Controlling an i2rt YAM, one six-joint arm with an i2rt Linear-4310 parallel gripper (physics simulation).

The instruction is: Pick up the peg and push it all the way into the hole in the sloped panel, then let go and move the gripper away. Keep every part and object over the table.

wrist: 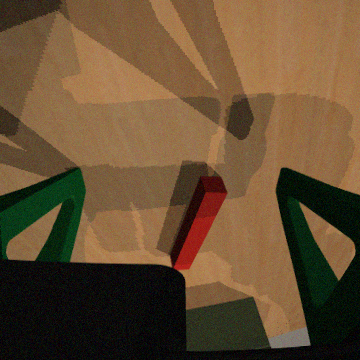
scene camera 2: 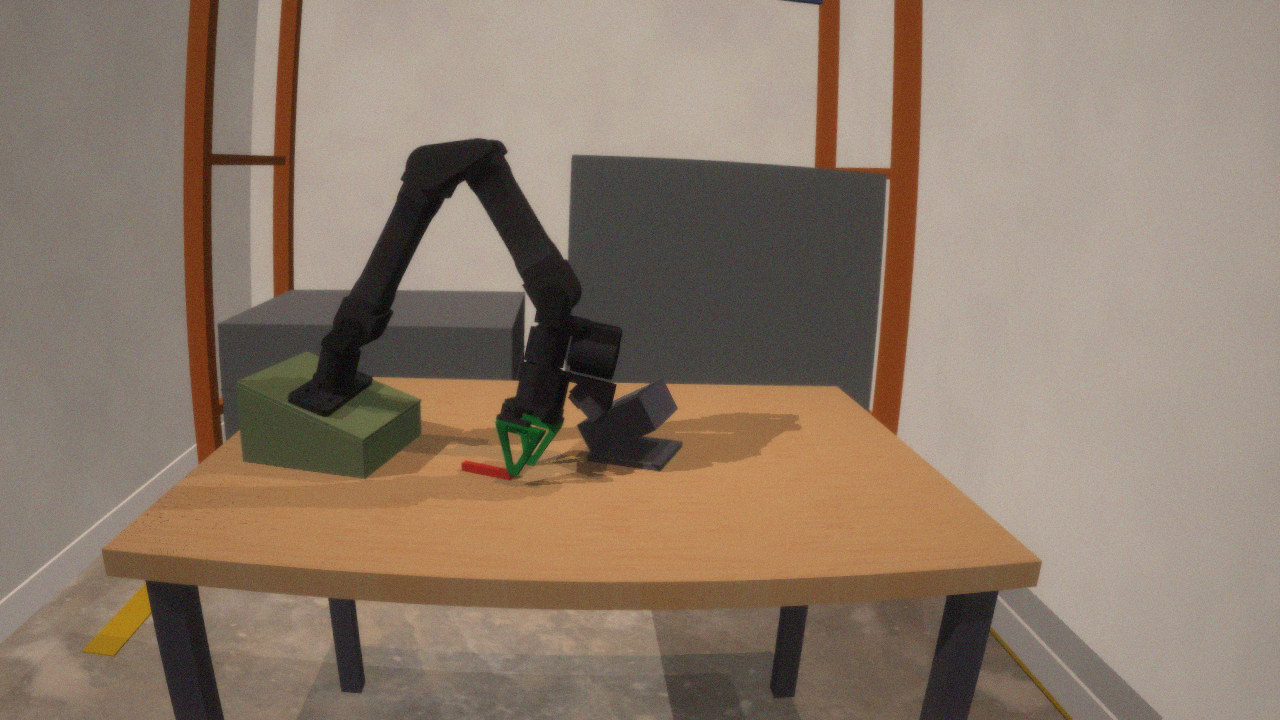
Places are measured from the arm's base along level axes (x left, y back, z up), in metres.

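Where they show: gripper, fingertip midpoint: (wrist: 180, 178) (scene camera 2: 521, 469); arm's base, origin of the base link: (scene camera 2: 331, 391).
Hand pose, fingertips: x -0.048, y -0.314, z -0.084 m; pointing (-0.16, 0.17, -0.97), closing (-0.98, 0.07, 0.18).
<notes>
Things, the pixels of their centre, and the offset from my fingertips. Level surfaces: height alone.
- red peg, body centre: (wrist: 193, 229) (scene camera 2: 487, 470) dx -0.005, dy +0.049, dz -0.003 m
- dark sloped panel, body centre: (scene camera 2: 631, 419) dx +0.135, dy -0.148, dz +0.045 m
- wooden table, its level: dz -0.009 m
A red peg (scene camera 2: 486, 469) (wrist: 202, 225) lies on the table. In the wrist view it is tilted, between the two green fingers but nearer the middle than either one, touching neither. My gripper (scene camera 2: 522, 467) (wrist: 180, 178) is open and empty, pointing down. Its fingertips are low over the table beside the right end of the peg in the scene view; the near finger overlaps that end there. The dark sloped panel (scene camera 2: 631, 418) stands on its flat base to the right of the gripper. Its hole cannot be made out. The panel is not seen clearly in the wrist view.
The green block (scene camera 2: 302, 438) (wrist: 225, 325) under the arm's base stands at the left of the wooden table (scene camera 2: 760, 519). The wrist camera housing hangs close above and left of the sloped panel in the scene view. Grey boxes and orange posts stand behind the table.
</notes>
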